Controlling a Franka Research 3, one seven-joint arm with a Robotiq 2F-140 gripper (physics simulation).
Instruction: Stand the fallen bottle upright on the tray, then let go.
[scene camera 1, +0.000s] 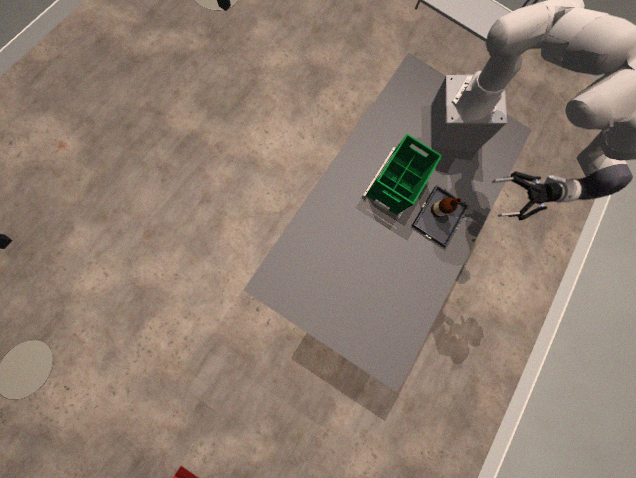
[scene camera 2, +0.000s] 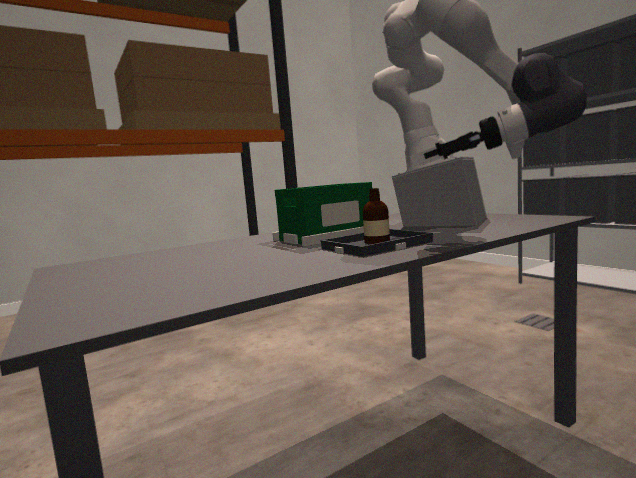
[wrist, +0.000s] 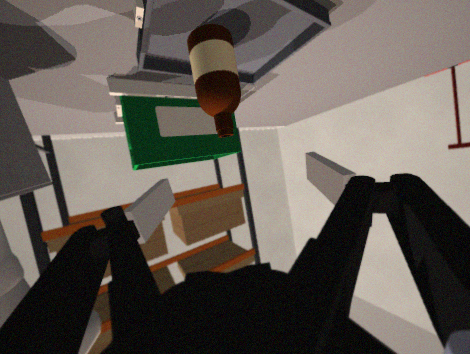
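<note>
A brown bottle with a cream label (scene camera 1: 445, 206) (scene camera 2: 376, 218) (wrist: 214, 70) stands upright on its base on the dark-rimmed tray (scene camera 1: 428, 239) (scene camera 2: 364, 250) (wrist: 290, 54), inside the rim, with its neck pointing up. The wrist view shows it upside down because the camera is turned over. My gripper (scene camera 1: 496, 197) (scene camera 2: 429, 154) (wrist: 236, 178) is wide open with nothing between its fingers. It is well apart from the bottle, higher than it and off to the side, beyond the table's long edge in scene camera 1.
A green divided crate (scene camera 1: 406, 174) (scene camera 2: 303, 213) (wrist: 142, 135) stands right beside the tray. The arm's grey base block (scene camera 1: 470, 136) (scene camera 2: 439, 195) stands at the same end of the grey table (scene camera 1: 334, 246) (scene camera 2: 154, 277). A rack with brown boxes (scene camera 2: 200, 82) shows behind the table.
</note>
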